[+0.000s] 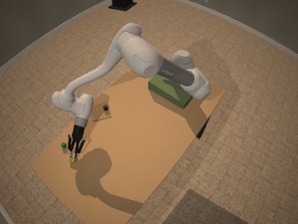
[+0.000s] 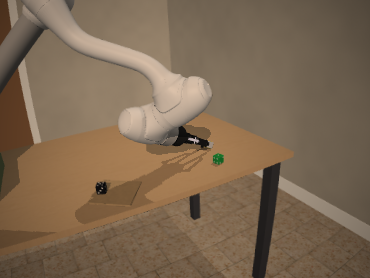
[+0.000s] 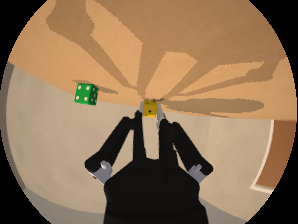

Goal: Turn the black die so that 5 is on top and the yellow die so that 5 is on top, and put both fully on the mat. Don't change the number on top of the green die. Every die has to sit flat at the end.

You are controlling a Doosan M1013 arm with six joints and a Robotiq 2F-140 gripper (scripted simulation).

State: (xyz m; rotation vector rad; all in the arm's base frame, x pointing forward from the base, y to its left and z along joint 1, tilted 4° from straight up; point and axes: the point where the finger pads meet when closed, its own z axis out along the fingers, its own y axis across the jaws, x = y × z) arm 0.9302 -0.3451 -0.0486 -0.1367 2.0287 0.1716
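Right now the yellow die is 2 cm ahead of my hand and 1 cm below it. Round my hand: black die 46 cm behind, 1 cm to the right, 1 cm below; mat 42 cm behind, 4 cm to the right, 3 cm below; green die 4 cm behind, 12 cm to the right, 2 cm below.
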